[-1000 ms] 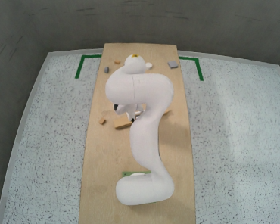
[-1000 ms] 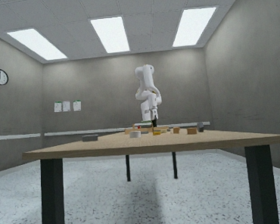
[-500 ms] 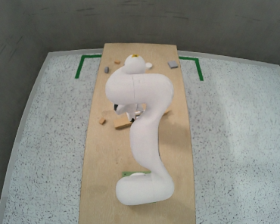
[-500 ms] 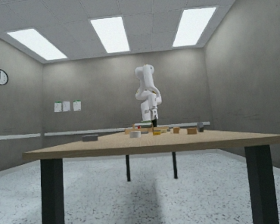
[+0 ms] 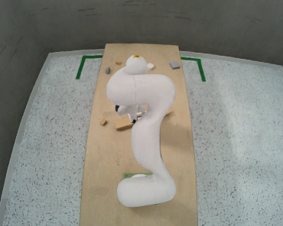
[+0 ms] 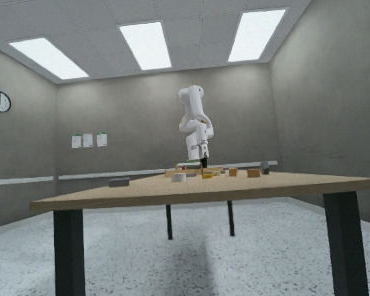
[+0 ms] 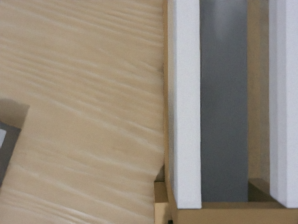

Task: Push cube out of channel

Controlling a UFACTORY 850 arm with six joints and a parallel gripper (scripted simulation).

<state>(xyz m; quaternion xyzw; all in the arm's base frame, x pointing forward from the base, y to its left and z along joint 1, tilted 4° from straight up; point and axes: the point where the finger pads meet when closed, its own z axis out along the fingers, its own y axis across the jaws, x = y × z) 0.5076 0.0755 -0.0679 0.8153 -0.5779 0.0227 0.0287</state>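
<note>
The long grey bar is 20 mm ahead of my hand, 50 mm to the right of it and 10 mm below it. The rest, counted from my hand: wooden channel (40 mm ahead, 110 mm to the right, 10 mm below); then red piece (50 mm ahead, 150 mm to the right, 10 mm below); then grey rod (140 mm ahead, 60 mm to the left, 60 mm below).
</note>
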